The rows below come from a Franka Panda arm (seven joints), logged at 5 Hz.
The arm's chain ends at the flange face. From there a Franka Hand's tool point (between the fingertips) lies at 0.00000 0.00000 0.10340 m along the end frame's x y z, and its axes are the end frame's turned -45 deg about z.
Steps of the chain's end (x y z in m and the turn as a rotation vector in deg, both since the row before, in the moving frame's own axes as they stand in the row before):
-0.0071 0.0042 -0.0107 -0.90 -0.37 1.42
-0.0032 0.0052 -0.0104 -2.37 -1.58 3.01
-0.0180 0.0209 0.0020 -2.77 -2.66 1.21
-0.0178 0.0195 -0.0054 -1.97 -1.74 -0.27
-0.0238 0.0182 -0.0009 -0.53 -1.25 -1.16
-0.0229 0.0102 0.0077 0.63 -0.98 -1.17
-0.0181 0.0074 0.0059 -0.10 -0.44 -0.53
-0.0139 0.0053 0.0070 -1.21 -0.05 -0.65
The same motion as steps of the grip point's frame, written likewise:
-0.0096 -0.0014 -0.0107 -0.37 -0.90 1.42
-0.0110 0.0023 -0.0105 -0.56 -2.79 3.01
-0.0344 0.0021 0.0018 -0.08 -3.84 1.21
-0.0311 0.0015 -0.0055 -0.16 -2.62 -0.27
-0.0320 -0.0049 -0.0009 0.51 -1.26 -1.16
-0.0239 -0.0110 0.0077 1.14 -0.25 -1.17
-0.0187 -0.0080 0.0059 0.24 -0.38 -0.53
-0.0152 -0.0046 0.0070 -0.82 -0.89 -0.65

